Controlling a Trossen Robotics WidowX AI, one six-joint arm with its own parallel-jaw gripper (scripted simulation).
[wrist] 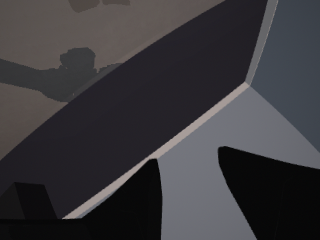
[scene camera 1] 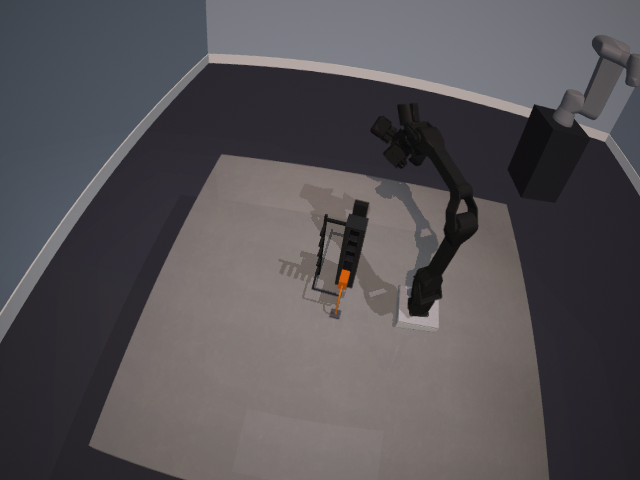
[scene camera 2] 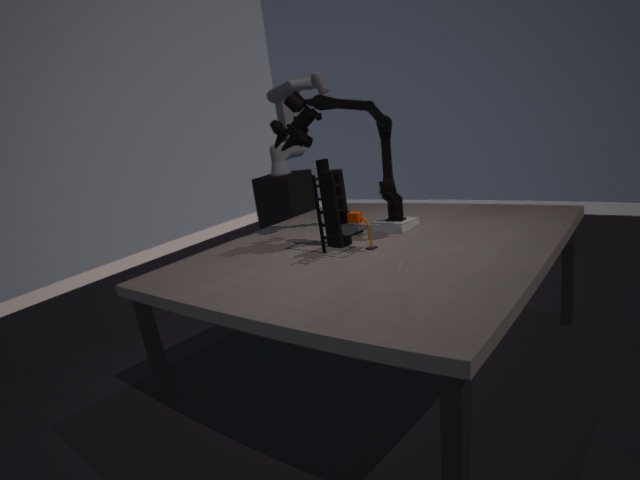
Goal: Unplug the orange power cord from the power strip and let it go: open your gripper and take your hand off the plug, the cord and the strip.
Note:
I see my gripper (scene camera 1: 391, 142).
My gripper also shows in the wrist view (wrist: 188, 161) and in scene camera 2 (scene camera 2: 278, 149).

